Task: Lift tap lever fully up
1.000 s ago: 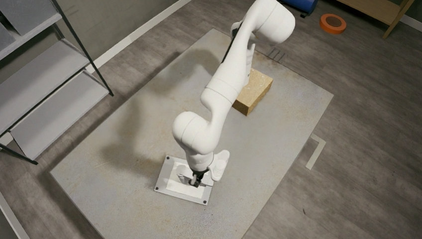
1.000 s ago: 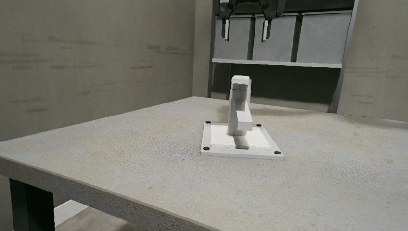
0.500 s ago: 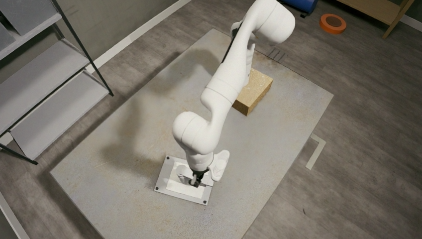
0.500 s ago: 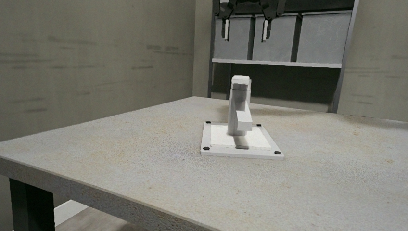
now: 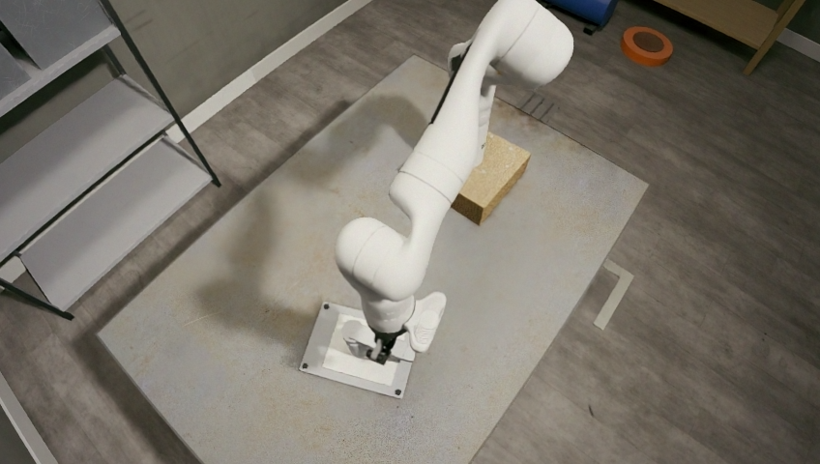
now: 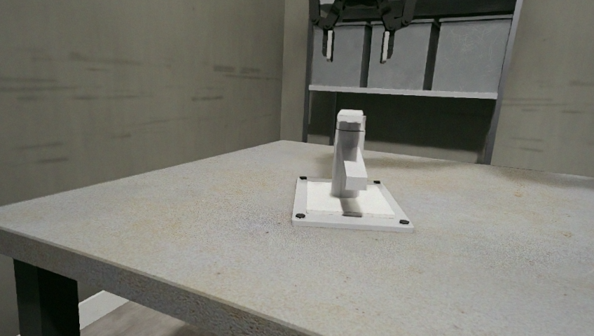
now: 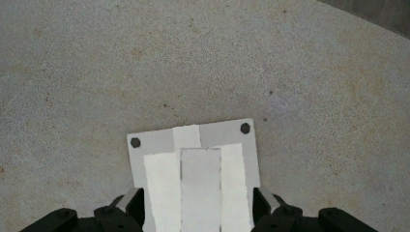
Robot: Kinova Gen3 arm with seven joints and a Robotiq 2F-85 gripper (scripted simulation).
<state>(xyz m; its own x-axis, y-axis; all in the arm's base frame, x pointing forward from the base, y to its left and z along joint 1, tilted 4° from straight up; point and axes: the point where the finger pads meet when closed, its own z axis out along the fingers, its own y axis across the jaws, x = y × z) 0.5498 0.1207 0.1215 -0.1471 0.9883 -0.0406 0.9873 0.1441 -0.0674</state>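
Right now the lever is 10 mm ahead of my hand, 30 mm to the right of it and 90 mm below it. Round my hand: white tap: 10 mm ahead, 60 mm to the right, 140 mm below.
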